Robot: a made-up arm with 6 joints.
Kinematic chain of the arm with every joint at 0, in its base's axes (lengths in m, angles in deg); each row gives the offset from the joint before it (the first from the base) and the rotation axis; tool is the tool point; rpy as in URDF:
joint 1: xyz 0 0 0.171 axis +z
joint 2: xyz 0 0 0 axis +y
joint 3: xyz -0.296 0 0.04 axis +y
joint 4: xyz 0.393 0 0.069 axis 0.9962 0 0.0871
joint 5: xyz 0 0 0 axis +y
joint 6: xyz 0.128 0 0.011 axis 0.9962 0 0.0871
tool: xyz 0 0 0 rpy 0 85 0
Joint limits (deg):
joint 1: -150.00..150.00
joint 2: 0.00..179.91
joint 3: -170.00..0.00
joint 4: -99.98..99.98
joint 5: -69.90..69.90
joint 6: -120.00..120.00
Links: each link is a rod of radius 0.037 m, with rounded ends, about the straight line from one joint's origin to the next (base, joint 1, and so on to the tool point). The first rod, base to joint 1, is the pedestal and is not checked.
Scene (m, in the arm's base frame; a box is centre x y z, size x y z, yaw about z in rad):
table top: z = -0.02
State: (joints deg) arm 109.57 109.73 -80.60 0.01 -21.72 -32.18
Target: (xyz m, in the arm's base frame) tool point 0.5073 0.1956 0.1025
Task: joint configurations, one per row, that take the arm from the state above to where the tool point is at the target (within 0.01 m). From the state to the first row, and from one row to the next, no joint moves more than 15 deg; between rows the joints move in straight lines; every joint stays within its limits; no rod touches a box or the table.
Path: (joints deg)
1: 94.92 109.78 -76.66 1.25 -21.51 -32.18
2: 80.28 109.84 -72.72 2.49 -21.30 -32.18
3: 65.63 109.89 -68.78 3.73 -21.08 -32.18
4: 50.99 109.94 -64.84 4.97 -20.87 -32.18
5: 36.34 110.00 -60.90 6.21 -20.66 -32.18
6: 21.70 110.05 -56.96 7.45 -20.45 -32.18

